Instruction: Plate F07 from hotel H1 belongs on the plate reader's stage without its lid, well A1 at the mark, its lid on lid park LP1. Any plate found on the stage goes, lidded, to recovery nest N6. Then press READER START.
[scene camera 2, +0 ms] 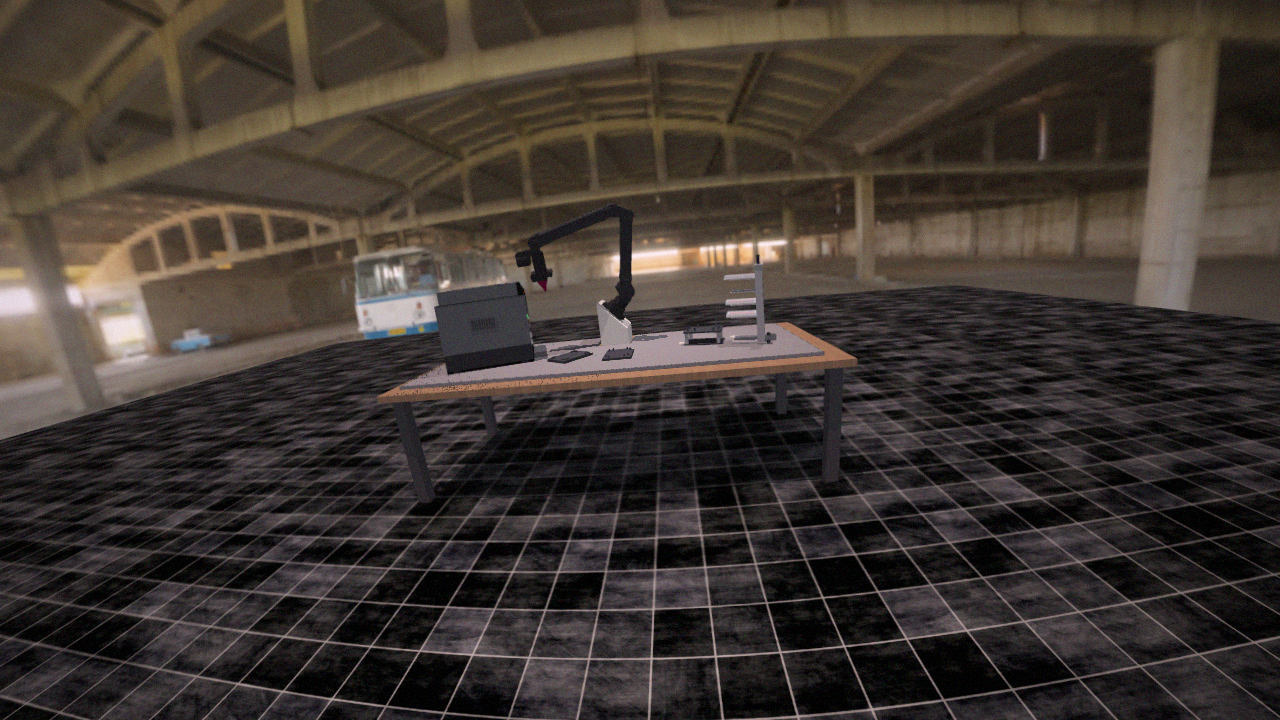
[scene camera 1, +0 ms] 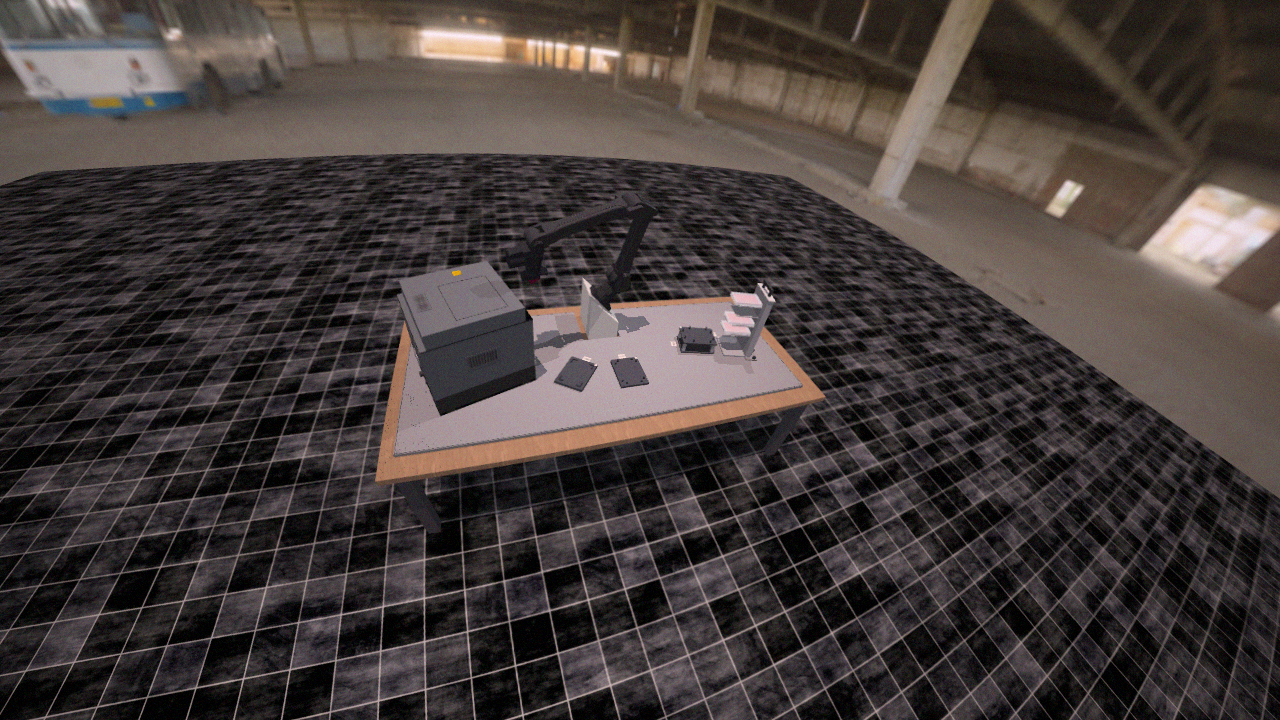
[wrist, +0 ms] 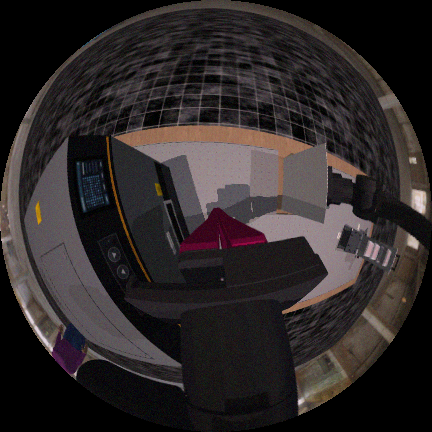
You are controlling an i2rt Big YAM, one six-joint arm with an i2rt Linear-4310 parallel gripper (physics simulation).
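Pixels of known places: gripper, fingertip midpoint: (scene camera 2: 545, 290) (scene camera 1: 530, 282) (wrist: 216, 212); arm's base at its link origin: (scene camera 2: 612, 312) (scene camera 1: 599, 299) (wrist: 325, 186).
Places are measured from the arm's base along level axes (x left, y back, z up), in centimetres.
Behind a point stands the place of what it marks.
My gripper (scene camera 1: 533, 281) {x -29.7, y -10.7, z 14.3 cm} (scene camera 2: 543, 287) {x -29.7, y -10.7, z 14.3 cm} (wrist: 216, 212) {x -29.7, y -10.7, z 14.3 cm} is shut and empty, its red fingertips pointing down beside the plate reader's front. The big grey plate reader (scene camera 1: 478, 358) {x -46.4, y -45.6, z 5.5 cm} (scene camera 2: 483, 333) {x -45.5, y -45.1, z 0.8 cm} (wrist: 142, 200) {x -40.5, y -11.6, z 8.9 cm} stands at the table's left end. In the wrist view its lit display (wrist: 92, 185) {x -42.9, y -9.6, z 17.8 cm} and two round buttons (wrist: 114, 254) {x -39.5, y -16.3, z 17.7 cm} (wrist: 123, 271) {x -38.5, y -18.2, z 17.6 cm} show; no START label is legible, and my gripper covers part of the front. The stage and any plate on it are not seen. A hotel (scene camera 1: 760, 324) {x 69.4, y -24.8, z 5.0 cm} (scene camera 2: 759, 308) {x 69.7, y -24.8, z -0.1 cm} at the right end holds several pinkish plates (scene camera 1: 744, 299) {x 60.8, y -18.5, z 13.9 cm} (wrist: 371, 248) {x 65.3, y -16.5, z -1.7 cm}; F07 cannot be told.
Two flat dark holders (scene camera 1: 576, 373) {x -11.8, y -34.2, z -13.6 cm} (scene camera 1: 629, 371) {x 10.3, y -33.6, z -13.7 cm} (scene camera 2: 570, 356) {x -10.7, y -35.7, z -13.6 cm} (scene camera 2: 617, 354) {x 10.5, y -35.9, z -13.8 cm} lie mid-table. A raised dark holder (scene camera 1: 696, 339) {x 43.8, y -18.5, z -8.8 cm} (scene camera 2: 702, 336) (wrist: 351, 238) {x 41.2, y -14.1, z -8.8 cm} stands beside the hotel. The arm's pale base bracket (scene camera 1: 597, 320) {x -1.3, y -9.3, z -5.2 cm} (scene camera 2: 613, 329) {x 2.0, y -8.9, z -7.4 cm} (wrist: 305, 182) {x -6.0, y -0.5, z -2.6 cm} stands at the back edge.
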